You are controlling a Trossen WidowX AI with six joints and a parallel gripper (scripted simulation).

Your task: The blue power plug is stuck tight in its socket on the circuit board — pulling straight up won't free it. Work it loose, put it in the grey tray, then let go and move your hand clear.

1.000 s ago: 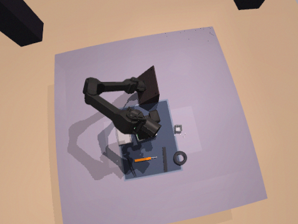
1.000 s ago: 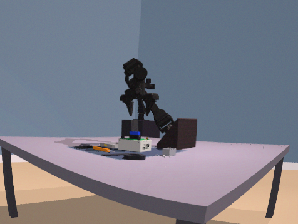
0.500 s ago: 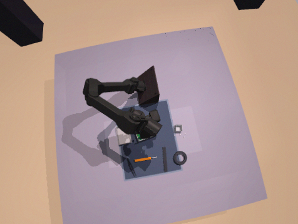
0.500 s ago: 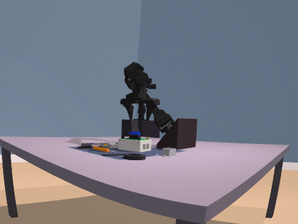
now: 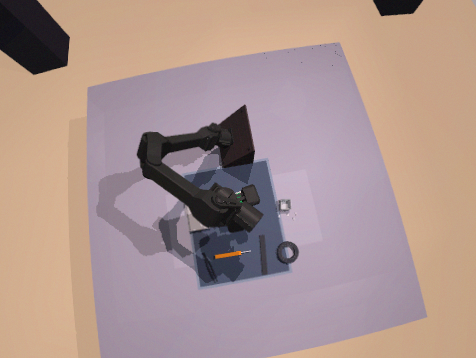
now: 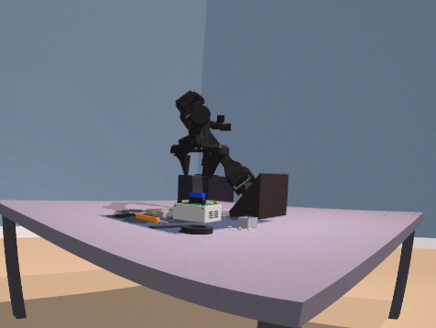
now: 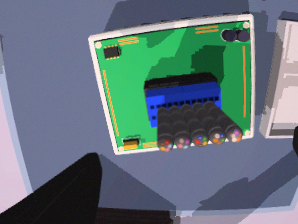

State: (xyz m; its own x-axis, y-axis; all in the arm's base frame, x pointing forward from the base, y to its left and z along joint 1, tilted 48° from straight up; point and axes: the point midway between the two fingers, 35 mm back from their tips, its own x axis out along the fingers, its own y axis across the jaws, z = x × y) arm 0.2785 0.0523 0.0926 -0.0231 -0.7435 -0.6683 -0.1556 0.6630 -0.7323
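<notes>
Right now my gripper tip is 50 mm above the blue power plug. From my gripper tip the other things lie so: black bar: 200 mm ahead, 130 mm below, 90 mm to the left; then grey tray: 140 mm to the right, 130 mm below; then dark blue mat: 130 mm below, 50 mm ahead.
</notes>
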